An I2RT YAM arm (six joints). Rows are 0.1 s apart.
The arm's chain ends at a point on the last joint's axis. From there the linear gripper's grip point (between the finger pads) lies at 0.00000 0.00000 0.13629 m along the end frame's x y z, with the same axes.
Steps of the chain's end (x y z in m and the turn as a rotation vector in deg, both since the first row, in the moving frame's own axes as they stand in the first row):
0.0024, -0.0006, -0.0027, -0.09, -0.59, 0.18
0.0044, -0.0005, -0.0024, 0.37, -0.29, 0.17
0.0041, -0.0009, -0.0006, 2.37, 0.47, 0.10
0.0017, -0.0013, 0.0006, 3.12, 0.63, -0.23
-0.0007, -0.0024, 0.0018, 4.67, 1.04, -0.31
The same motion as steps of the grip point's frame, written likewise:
0.0010, -0.0004, -0.0027, -0.09, -0.59, 0.18
0.0037, -0.0014, -0.0024, 0.37, -0.29, 0.17
0.0052, -0.0065, -0.0007, 2.37, 0.47, 0.10
0.0032, -0.0087, 0.0004, 3.12, 0.63, -0.23
0.0017, -0.0135, 0.0013, 4.67, 1.04, -0.31

